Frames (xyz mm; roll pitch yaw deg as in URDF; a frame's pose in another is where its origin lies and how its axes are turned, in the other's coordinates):
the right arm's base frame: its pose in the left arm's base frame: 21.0 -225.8 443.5 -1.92 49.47 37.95
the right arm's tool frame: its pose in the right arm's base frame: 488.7 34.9 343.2 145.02 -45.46 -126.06
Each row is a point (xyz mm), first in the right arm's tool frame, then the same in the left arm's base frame.
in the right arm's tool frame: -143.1 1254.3 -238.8
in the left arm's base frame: -101.0 1196.2 830.7
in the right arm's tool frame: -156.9 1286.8 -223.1
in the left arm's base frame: -135.4 1209.9 842.0
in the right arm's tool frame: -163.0 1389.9 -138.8
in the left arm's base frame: -246.0 1219.4 915.9
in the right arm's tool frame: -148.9 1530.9 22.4
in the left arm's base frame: -415.0 1194.1 1045.7
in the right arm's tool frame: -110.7 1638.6 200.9
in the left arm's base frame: -565.2 1128.5 1180.0
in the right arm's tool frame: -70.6 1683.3 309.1
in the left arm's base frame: -636.6 1071.0 1263.2
